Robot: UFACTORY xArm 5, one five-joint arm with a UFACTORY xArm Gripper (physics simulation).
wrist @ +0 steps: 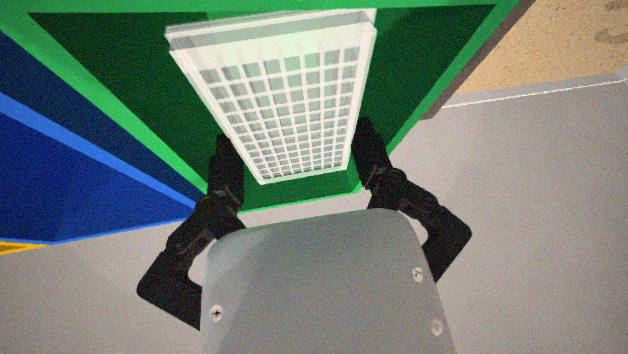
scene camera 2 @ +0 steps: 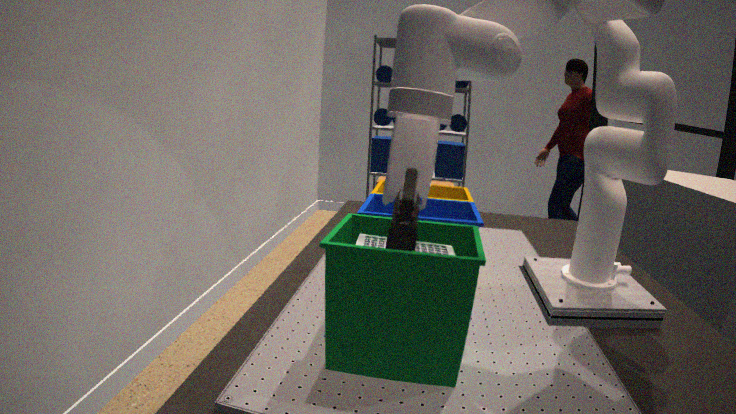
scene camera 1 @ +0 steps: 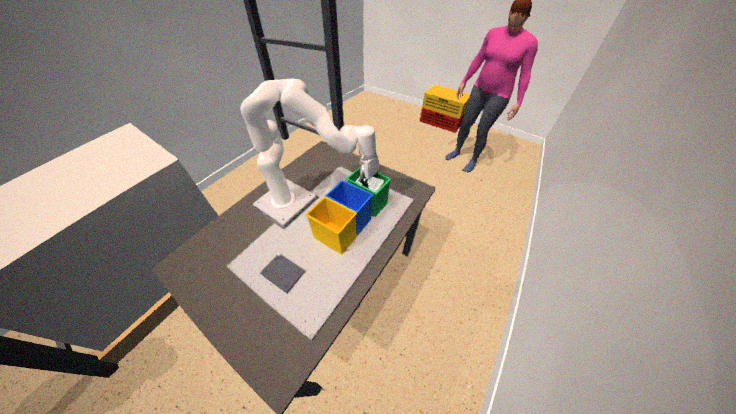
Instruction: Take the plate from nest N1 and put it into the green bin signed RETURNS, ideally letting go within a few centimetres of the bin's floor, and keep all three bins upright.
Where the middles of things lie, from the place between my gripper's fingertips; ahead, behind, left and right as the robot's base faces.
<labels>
My gripper is now 1 cm past the green bin point(scene camera 2: 400, 315) and 7 cm above it. From my hand the other things lie so: blue bin point(scene camera 2: 436, 210) (3 cm behind, 14 cm to the right, 7 cm below); yellow bin point(scene camera 1: 333, 224) (3 cm behind, 28 cm to the right, 7 cm below); gridded plate point(scene camera 2: 425, 247) (1 cm behind).
</labels>
